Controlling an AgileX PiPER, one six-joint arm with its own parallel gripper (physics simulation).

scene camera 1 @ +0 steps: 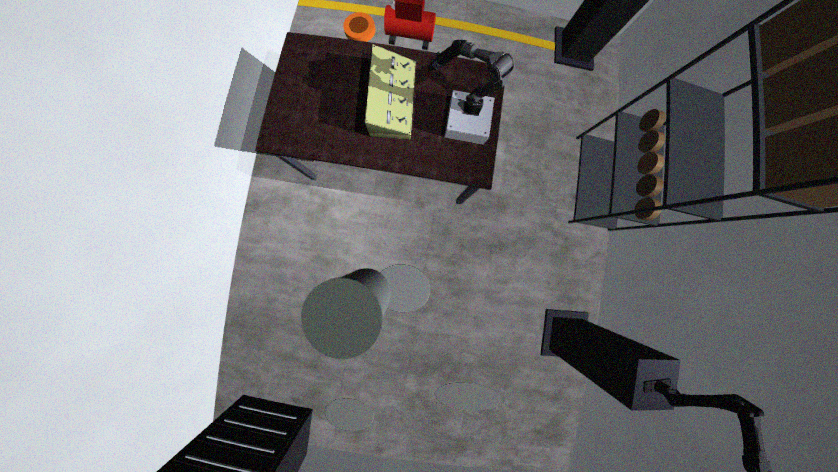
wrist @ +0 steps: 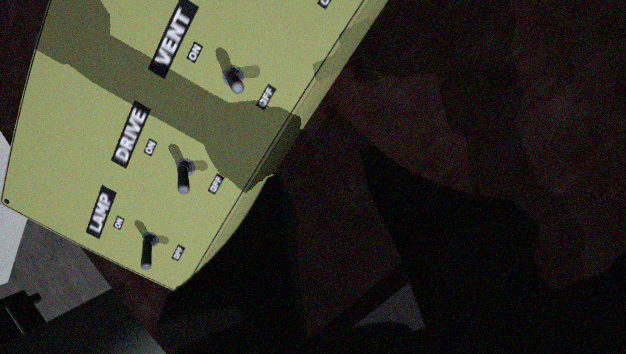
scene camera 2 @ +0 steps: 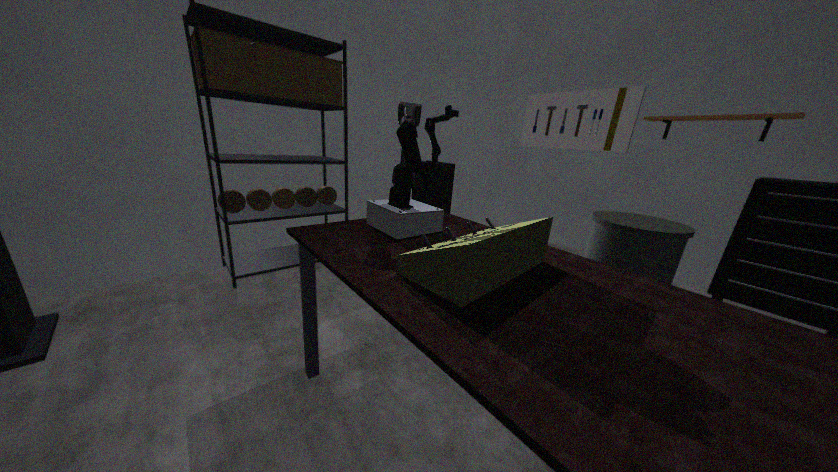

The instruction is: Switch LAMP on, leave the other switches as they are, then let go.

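Note:
The yellow-green switch panel (scene camera 1: 381, 128) (scene camera 2: 469, 272) (wrist: 60, 165) stands tilted on the table. The LAMP switch (scene camera 1: 402, 119) (wrist: 146, 256) is at its near end in scene camera 1, a dark lever that seems to lean toward its OFF mark. The DRIVE switch (wrist: 184, 181) and VENT switch (wrist: 234, 79) lean much alike. The FAN switch's lever does not show in the wrist view. My gripper (scene camera 1: 432, 67) (wrist: 325, 179) is partly open and empty, off the panel's OFF side, toward the far end in scene camera 1, apart from the levers.
The arm's white base box (scene camera 1: 463, 126) (scene camera 2: 404, 222) stands on the dark table (scene camera 1: 328, 152) (scene camera 2: 674, 363), right of the panel in scene camera 1. A red tank (scene camera 1: 404, 24) and an orange round object (scene camera 1: 358, 26) are beyond the far edge.

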